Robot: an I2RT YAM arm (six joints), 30 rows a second.
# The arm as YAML. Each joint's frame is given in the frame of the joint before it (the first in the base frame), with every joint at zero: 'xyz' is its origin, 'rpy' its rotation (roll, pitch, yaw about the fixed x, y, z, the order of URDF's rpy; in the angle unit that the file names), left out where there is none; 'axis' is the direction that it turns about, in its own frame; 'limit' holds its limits. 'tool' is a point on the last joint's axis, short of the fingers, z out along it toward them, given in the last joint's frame.
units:
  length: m
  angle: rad
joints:
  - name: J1
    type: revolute
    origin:
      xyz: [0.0, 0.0, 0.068]
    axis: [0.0, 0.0, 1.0]
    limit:
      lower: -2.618
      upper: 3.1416
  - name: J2
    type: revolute
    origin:
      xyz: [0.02, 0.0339, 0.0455]
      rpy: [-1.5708, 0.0, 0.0]
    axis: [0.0, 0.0, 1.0]
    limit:
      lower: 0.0
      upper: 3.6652
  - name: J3
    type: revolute
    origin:
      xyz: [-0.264, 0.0, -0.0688]
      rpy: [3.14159, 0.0, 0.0]
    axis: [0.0, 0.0, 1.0]
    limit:
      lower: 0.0
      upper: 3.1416
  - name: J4
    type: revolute
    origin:
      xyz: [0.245, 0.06, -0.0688]
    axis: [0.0, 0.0, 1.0]
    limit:
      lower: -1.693
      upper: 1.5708
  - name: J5
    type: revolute
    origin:
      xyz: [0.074, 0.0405, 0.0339]
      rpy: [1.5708, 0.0, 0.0]
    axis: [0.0, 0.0, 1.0]
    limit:
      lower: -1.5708
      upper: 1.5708
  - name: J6
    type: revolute
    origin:
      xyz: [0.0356, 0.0, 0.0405]
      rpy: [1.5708, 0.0, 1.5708]
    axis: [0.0, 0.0, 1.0]
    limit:
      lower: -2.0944
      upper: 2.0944
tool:
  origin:
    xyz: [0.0, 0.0, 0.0]
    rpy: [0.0, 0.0, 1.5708]
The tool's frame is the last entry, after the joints.
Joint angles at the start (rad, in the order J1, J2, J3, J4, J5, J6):
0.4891 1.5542 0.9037 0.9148 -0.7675 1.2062
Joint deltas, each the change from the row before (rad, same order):
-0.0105 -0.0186 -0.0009 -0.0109 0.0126 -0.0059
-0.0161 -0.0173 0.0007 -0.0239 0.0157 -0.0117
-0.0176 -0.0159 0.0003 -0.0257 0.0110 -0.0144
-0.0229 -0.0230 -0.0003 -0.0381 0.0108 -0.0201
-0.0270 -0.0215 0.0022 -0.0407 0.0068 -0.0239
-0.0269 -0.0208 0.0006 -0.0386 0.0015 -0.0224
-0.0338 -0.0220 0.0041 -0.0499 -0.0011 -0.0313
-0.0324 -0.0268 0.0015 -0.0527 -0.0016 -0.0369
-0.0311 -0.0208 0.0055 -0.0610 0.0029 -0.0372
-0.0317 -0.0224 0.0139 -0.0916 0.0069 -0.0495
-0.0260 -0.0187 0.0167 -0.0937 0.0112 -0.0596
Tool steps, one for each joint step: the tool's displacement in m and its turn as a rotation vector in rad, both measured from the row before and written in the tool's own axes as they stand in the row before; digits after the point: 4 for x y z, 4 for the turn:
-0.0035 0.0043 -0.0038 0.0054 -0.0223 -0.0126
-0.0048 0.0024 -0.0047 0.0182 -0.0264 -0.0108
-0.0047 0.0014 -0.0050 0.0200 -0.0221 -0.0114
-0.0058 0.0020 -0.0068 0.0271 -0.0243 -0.0141
-0.0068 0.0014 -0.0073 0.0291 -0.0231 -0.0175
-0.0061 0.0008 -0.0074 0.0272 -0.0177 -0.0155
-0.0077 0.0002 -0.0087 0.0346 -0.0182 -0.0207
-0.0067 0.0009 -0.0094 0.0341 -0.0156 -0.0251
-0.0062 -0.0009 -0.0083 0.0425 -0.0135 -0.0179
-0.0064 -0.0011 -0.0084 0.0580 -0.0073 -0.0159
-0.0051 -0.0012 -0.0071 0.0586 -0.0023 -0.0230

